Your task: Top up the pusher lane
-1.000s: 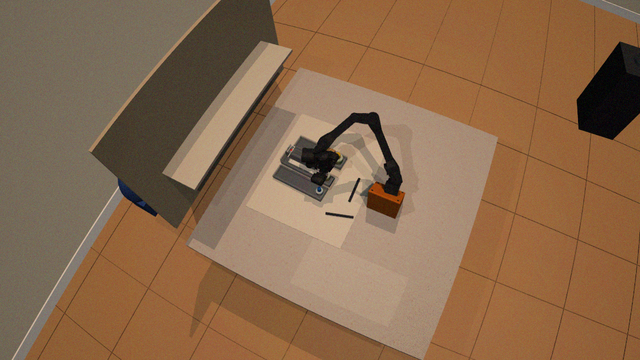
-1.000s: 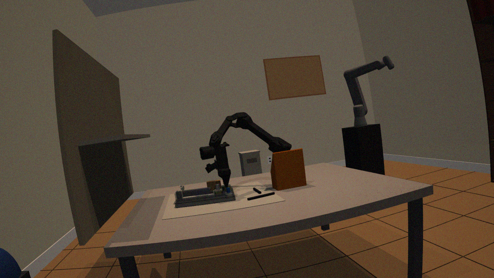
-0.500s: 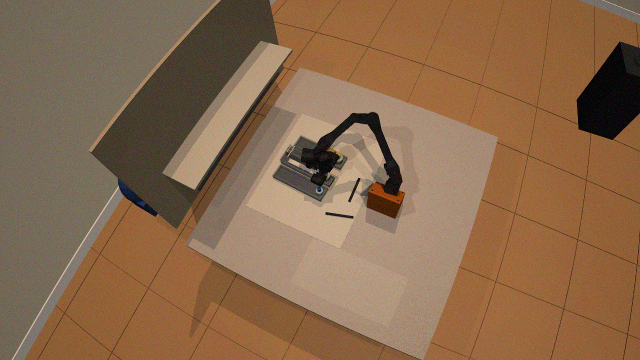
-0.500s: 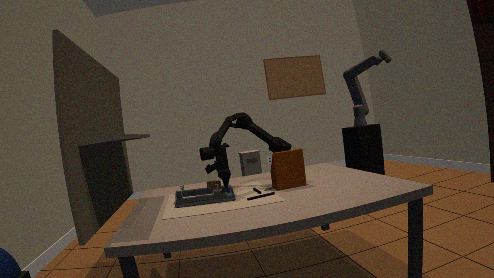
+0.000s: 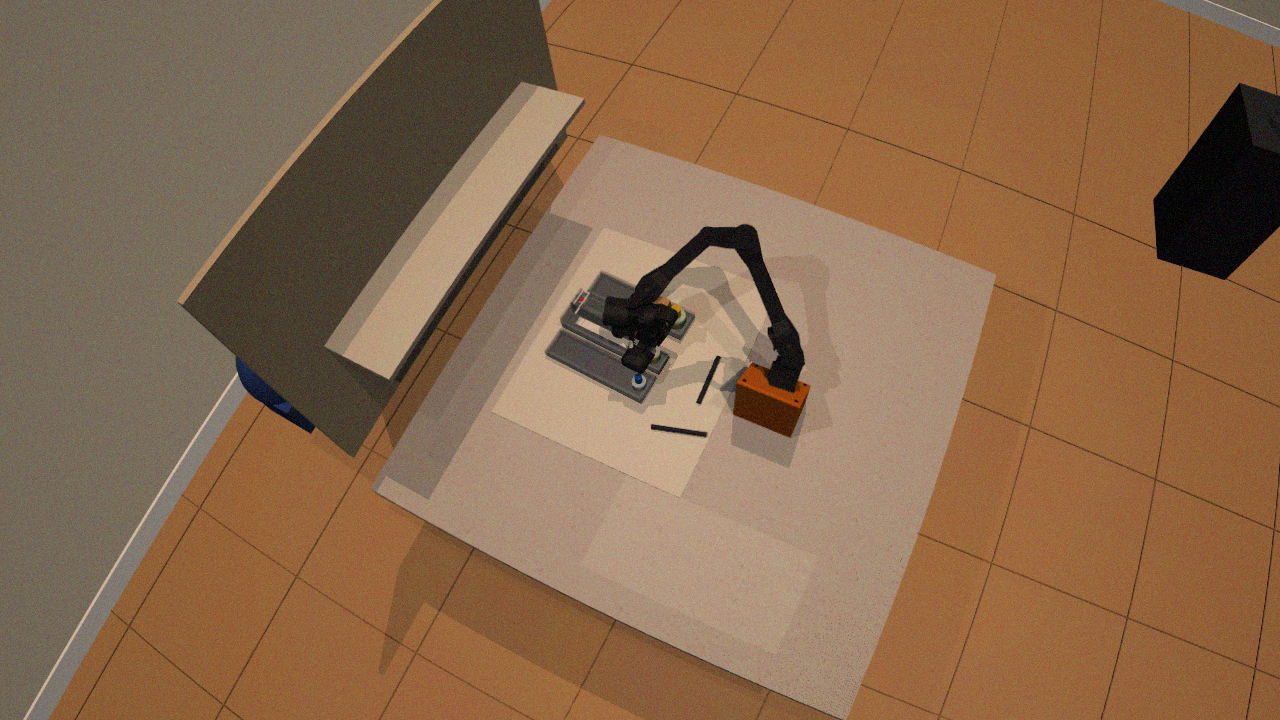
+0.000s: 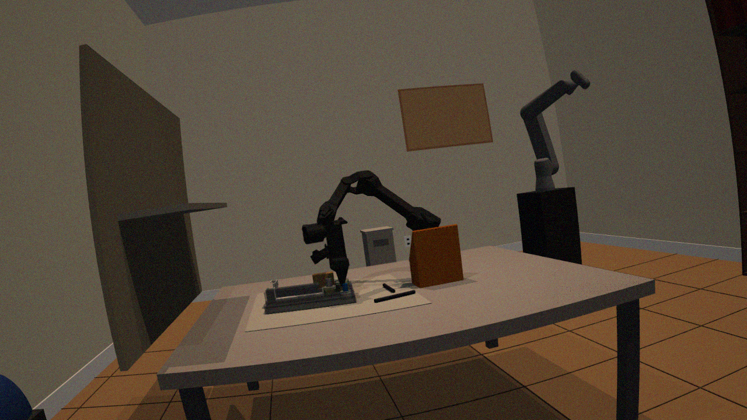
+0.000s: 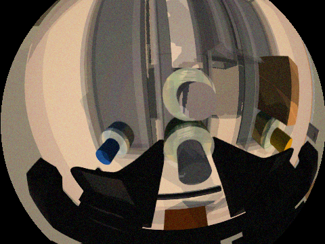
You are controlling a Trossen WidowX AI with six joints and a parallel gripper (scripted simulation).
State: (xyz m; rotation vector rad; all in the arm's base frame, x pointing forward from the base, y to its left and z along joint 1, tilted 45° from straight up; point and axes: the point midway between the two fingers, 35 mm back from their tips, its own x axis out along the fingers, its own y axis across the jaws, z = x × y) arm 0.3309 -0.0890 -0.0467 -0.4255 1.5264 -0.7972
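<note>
Now: the cream mat 5 cm ahead of my gripper tip, 4 cm below it and 2 cm to the right of it. From my gripper tip the other things lie so: shelf: 49 cm ahead, 33 cm above, 8 cm to the right.
</note>
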